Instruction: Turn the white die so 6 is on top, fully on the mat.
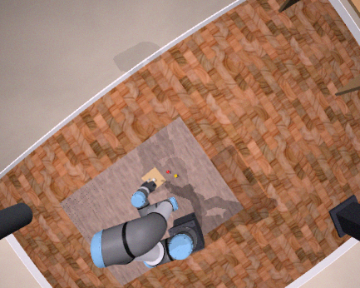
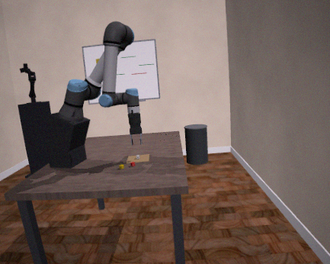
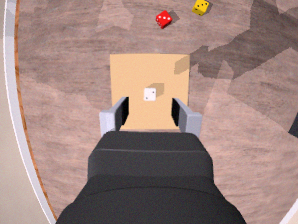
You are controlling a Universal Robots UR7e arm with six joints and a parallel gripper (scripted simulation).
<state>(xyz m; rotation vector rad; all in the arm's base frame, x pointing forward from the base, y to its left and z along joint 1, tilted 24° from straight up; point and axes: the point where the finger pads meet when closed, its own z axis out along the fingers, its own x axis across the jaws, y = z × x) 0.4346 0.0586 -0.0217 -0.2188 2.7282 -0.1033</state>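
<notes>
Right now my hand is 10 cm above the white die. The rest, counted from my hand: yellow die: 6 cm behind, 17 cm to the right, 10 cm below; then red die: 13 cm to the right, 10 cm below; then tan mat: 11 cm below.
</notes>
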